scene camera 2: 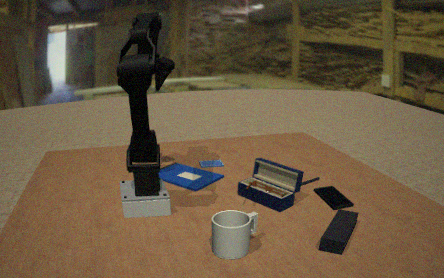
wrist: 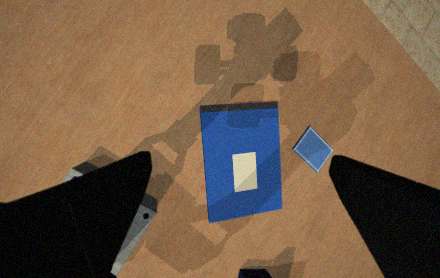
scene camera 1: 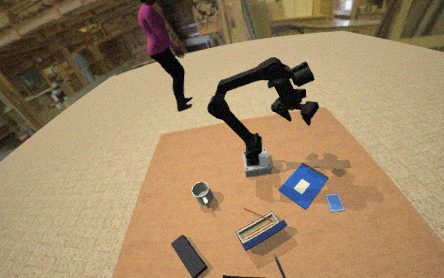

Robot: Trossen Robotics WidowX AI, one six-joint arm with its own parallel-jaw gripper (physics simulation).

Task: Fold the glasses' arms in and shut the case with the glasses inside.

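Frame: origin at the arm's base, x right, y ahead, z up, level; millimetres.
Seen in the pictures: gripper, fingertip midpoint: [wrist: 241,162] [scene camera 1: 299,122]; arm's base at its link origin: [scene camera 2: 146,191] [scene camera 1: 252,160].
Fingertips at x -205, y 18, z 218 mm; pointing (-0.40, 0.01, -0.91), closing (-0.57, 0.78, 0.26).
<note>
Offsets run from my fingertips to a thing's top centre. "spot": to the spot under its first point.
The dark blue glasses case [scene camera 1: 265,238] [scene camera 2: 266,198] stands open on the table, its lid upright and its lining pale; a dark corner of the case {spot: dx +138, dy +269, dz -257 mm} [wrist: 254,274] shows at the bottom edge of the wrist view. The brown glasses {dx +223, dy +274, dz -204 mm} [scene camera 1: 258,231] [scene camera 2: 268,191] lie in the case. One thin arm sticks out over the case's rim, on the side towards the robot base; the other looks to lie along the inside. The lenses are too small to make out. My gripper [scene camera 1: 298,120] [wrist: 241,162] is open and empty, high above the table and well away from the case.
A blue book {dx -25, dy +118, dz -265 mm} [scene camera 1: 292,188] [scene camera 2: 207,178] [wrist: 220,170] and a small blue card {dx -131, dy +230, dz -268 mm} [scene camera 1: 335,203] [scene camera 2: 211,163] [wrist: 313,149] lie near the base. A grey mug {spot: dx +464, dy +115, dz -252 mm} [scene camera 1: 201,190] [scene camera 2: 230,236], a black box {dx +481, dy +411, dz -238 mm} [scene camera 1: 189,256] [scene camera 2: 340,231], a black phone {dx +273, dy +512, dz -265 mm} [scene camera 2: 333,197] and a pen {dx +137, dy +475, dz -264 mm} [scene camera 1: 280,267] [scene camera 2: 311,180] surround the case.
</note>
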